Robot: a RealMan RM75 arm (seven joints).
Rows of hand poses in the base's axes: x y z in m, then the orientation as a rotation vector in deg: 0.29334, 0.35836, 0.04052, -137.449, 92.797, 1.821; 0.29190, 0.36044, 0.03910, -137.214, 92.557, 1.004; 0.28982, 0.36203, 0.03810, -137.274, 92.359, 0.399; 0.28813, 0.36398, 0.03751, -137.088, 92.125, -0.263; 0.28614, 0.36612, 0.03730, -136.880, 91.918, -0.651; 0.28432, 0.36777, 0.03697, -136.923, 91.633, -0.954; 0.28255, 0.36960, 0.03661, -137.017, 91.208, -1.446; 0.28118, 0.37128, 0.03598, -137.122, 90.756, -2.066; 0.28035, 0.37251, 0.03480, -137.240, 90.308, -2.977; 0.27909, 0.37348, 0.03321, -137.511, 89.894, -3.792; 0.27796, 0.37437, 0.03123, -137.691, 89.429, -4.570; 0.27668, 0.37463, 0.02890, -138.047, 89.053, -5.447; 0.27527, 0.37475, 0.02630, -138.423, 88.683, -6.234; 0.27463, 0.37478, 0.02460, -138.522, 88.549, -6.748; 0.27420, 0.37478, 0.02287, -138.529, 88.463, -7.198; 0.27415, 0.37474, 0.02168, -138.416, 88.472, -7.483; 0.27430, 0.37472, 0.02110, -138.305, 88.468, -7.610; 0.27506, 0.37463, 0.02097, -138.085, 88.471, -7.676; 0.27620, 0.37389, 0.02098, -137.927, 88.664, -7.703; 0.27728, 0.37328, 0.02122, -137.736, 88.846, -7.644
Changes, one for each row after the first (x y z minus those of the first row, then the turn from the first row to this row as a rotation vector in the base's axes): -0.00144, 0.00208, -0.00142, -0.035, -0.652, -0.027; -0.00352, 0.00367, -0.00242, -0.221, -1.044, 0.056; -0.00521, 0.00562, -0.00301, -0.241, -1.584, 0.059; -0.00720, 0.00776, -0.00322, -0.154, -1.969, 0.061; -0.00902, 0.00941, -0.00355, -0.180, -2.228, 0.212; -0.01079, 0.01124, -0.00391, -0.257, -2.624, 0.446; -0.01216, 0.01292, -0.00454, -0.383, -3.097, 0.689; -0.01299, 0.01415, -0.00572, -0.638, -3.724, 0.911; -0.01425, 0.01512, -0.00731, -0.983, -4.216, 1.181; -0.01538, 0.01601, -0.00929, -1.232, -4.744, 1.448; -0.01666, 0.01627, -0.01162, -1.686, -5.213, 1.724; -0.01807, 0.01639, -0.01422, -2.125, -5.618, 2.011; -0.01871, 0.01642, -0.01592, -2.353, -5.905, 2.082; -0.01914, 0.01642, -0.01765, -2.509, -6.180, 2.095; -0.01919, 0.01638, -0.01884, -2.552, -6.382, 2.023; -0.01904, 0.01636, -0.01942, -2.525, -6.503, 1.972; -0.01828, 0.01627, -0.01955, -2.398, -6.636, 1.880; -0.01714, 0.01553, -0.01954, -2.376, -6.648, 1.707; -0.01606, 0.01492, -0.01930, -2.290, -6.632, 1.535
